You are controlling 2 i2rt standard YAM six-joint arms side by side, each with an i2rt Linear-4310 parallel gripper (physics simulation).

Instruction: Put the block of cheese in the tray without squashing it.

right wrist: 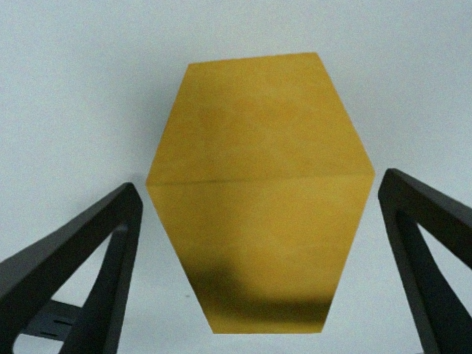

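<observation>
The block of cheese (260,240) is orange-yellow and fills the middle of the right wrist view, with two of its faces meeting along an edge across its middle. My right gripper (255,186) is open, with one fingertip on each side of the block. A narrow gap shows between each fingertip and the cheese, so neither finger is seen touching it. The block looks undeformed. The tray does not show in this view. My left gripper does not show either.
A pale, whitish surface (75,100) lies behind the cheese. A small dark piece with slots (52,320) shows at the lower left, partly hidden behind the left-hand finger; I cannot tell what it belongs to.
</observation>
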